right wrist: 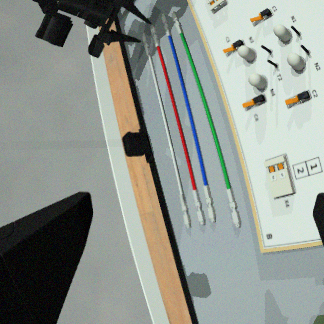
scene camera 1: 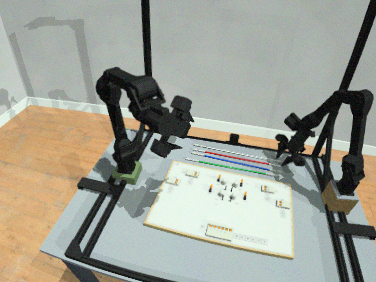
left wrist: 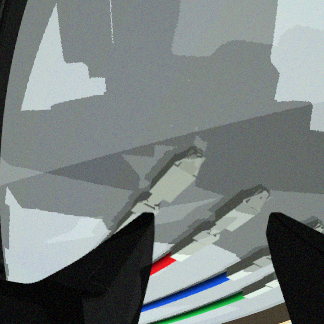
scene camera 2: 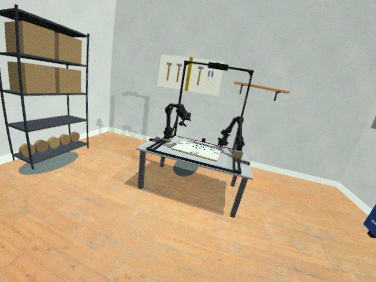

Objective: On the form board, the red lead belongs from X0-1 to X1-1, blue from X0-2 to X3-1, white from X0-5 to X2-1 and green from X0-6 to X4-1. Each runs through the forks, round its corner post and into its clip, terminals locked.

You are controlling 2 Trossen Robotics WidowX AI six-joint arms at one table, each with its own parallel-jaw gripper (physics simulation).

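Frame: origin at the left arm's base, x right, y ahead, z up, level; millimetres.
Seen in the pictures: left gripper, fingertip midpoint: (right wrist: 145,32) (scene camera 1: 279,162) (left wrist: 212,223) (scene camera 2: 218,146); right gripper, fingertip midpoint: (right wrist: 209,205) (scene camera 1: 187,134) (scene camera 2: 188,123); left arm's base, link origin: (scene camera 1: 344,189) (scene camera 2: 238,149); right arm's base, link origin: (scene camera 1: 126,168) (scene camera 2: 166,138).
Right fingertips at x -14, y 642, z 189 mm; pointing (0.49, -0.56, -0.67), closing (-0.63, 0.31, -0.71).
Observation:
Pixels of each thing's top centre, then the offset from my right fingertips to it. "spot": a spot on its surface instead.
- white lead, surface spot: (right wrist: 166,125) spot: dx +274, dy -196, dz -286 mm
- Connector X4, top centre: (right wrist: 277,175) dx +86, dy -19, dz -261 mm
- long connector block, top centre: (scene camera 1: 220,230) dx -175, dy -148, dz -261 mm
The white lead (scene camera 1: 225,150) (right wrist: 166,125), red lead (scene camera 1: 237,158) (left wrist: 162,265) (right wrist: 176,118), blue lead (scene camera 1: 236,162) (left wrist: 187,294) (right wrist: 188,110) and green lead (scene camera 1: 232,167) (left wrist: 205,309) (right wrist: 207,111) lie side by side on the table behind the form board (scene camera 1: 170,215) (right wrist: 280,225). My left gripper (scene camera 1: 281,157) (left wrist: 212,223) is partly open and empty, above the leads' right ends; the red lead's pale terminal shows between its fingertips in the left wrist view. My right gripper (scene camera 1: 187,134) (right wrist: 209,205) is wide open and empty, high above the leads' left ends.
Grey corner posts (right wrist: 257,80) and orange-black clips (right wrist: 298,98) stand mid-board. Connector X4 (right wrist: 280,175) sits near the board's edge, and a long connector block (scene camera 1: 218,231) at its front. A black frame bar with a small black block (right wrist: 135,144) runs along the table's back edge.

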